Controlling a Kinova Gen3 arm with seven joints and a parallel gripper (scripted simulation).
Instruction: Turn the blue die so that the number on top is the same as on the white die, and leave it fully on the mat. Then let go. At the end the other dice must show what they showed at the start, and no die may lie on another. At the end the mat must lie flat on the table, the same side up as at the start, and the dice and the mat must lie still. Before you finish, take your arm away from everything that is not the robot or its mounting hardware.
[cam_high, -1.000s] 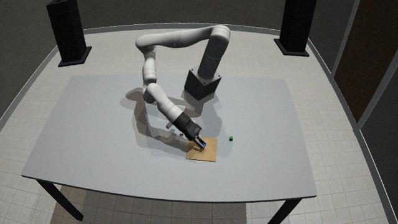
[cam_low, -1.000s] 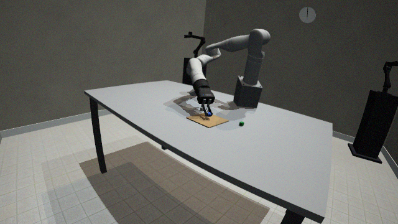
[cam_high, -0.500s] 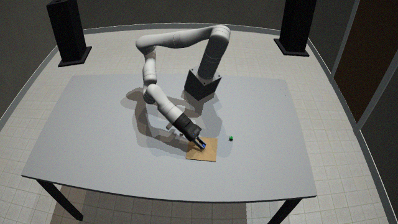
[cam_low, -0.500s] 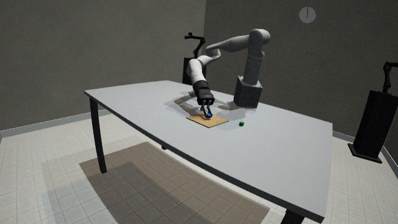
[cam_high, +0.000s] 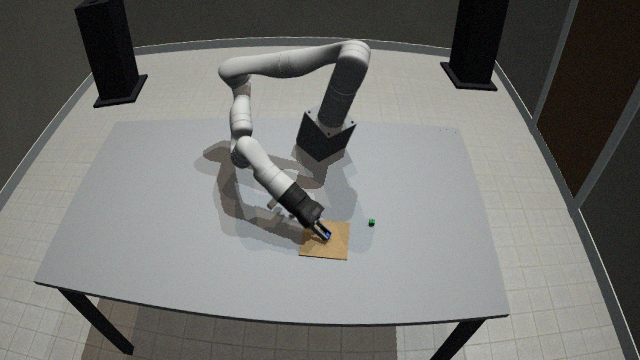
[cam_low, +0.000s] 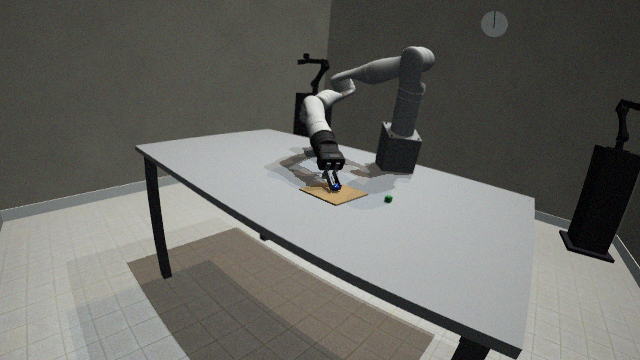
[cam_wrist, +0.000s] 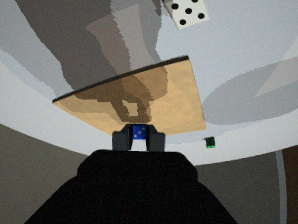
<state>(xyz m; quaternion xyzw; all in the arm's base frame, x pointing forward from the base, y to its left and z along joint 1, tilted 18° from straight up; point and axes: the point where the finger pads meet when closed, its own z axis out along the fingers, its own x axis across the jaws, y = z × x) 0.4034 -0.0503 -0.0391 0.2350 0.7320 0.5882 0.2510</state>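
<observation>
The blue die is 10 mm to the left of my hand, 10 mm below it and 10 mm ahead of it. Also, from my hand: white die: 90 mm to the right, 90 mm behind, 20 mm below; then green die: 150 mm to the left, 40 mm behind, 20 mm below; then tan mat: 20 mm below.
</observation>
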